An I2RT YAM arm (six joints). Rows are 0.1 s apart.
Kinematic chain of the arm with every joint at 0, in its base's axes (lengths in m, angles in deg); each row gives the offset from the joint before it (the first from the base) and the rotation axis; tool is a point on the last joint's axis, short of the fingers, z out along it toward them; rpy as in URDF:
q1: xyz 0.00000 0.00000 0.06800 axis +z
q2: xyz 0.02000 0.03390 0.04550 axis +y
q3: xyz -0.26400 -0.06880 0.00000 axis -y
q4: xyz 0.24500 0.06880 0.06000 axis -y
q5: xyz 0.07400 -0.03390 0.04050 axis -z
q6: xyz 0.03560 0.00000 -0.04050 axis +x
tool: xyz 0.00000 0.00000 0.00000 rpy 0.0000 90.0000 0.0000
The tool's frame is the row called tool.
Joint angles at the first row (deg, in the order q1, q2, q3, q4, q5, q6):
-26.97 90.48 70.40 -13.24 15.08 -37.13
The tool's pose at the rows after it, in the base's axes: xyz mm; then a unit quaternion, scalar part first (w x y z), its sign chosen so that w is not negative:
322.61 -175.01 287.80 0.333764 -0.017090 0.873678 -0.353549
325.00 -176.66 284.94 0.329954 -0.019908 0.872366 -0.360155
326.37 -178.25 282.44 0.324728 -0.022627 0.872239 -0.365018
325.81 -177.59 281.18 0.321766 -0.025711 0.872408 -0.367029
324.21 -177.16 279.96 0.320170 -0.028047 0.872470 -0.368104
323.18 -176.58 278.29 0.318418 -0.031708 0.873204 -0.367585
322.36 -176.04 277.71 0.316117 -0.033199 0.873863 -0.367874
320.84 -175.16 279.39 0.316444 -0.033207 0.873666 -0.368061
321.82 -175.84 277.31 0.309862 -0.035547 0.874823 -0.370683
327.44 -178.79 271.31 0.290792 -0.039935 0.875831 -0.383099
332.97 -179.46 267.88 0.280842 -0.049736 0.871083 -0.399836
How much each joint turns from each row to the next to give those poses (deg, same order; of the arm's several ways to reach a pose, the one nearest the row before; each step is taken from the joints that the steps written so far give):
-0.01 0.80 0.21 0.71 0.61 -0.61
0.00 0.69 -0.03 0.91 0.61 -0.74
-0.08 0.52 -0.01 0.46 0.49 -0.69
0.08 -0.10 -0.37 0.15 0.22 -0.44
-0.06 -0.31 -0.58 0.24 0.01 -0.36
0.00 -0.17 -0.49 0.14 -0.14 -0.36
0.02 -0.15 -0.22 -0.13 0.10 -0.19
0.02 -0.45 -0.09 -0.31 0.01 0.00
0.02 0.42 0.09 -0.09 0.49 -0.47
0.17 1.79 0.72 0.28 2.08 -1.34
0.45 1.22 0.24 1.62 1.80 -1.99

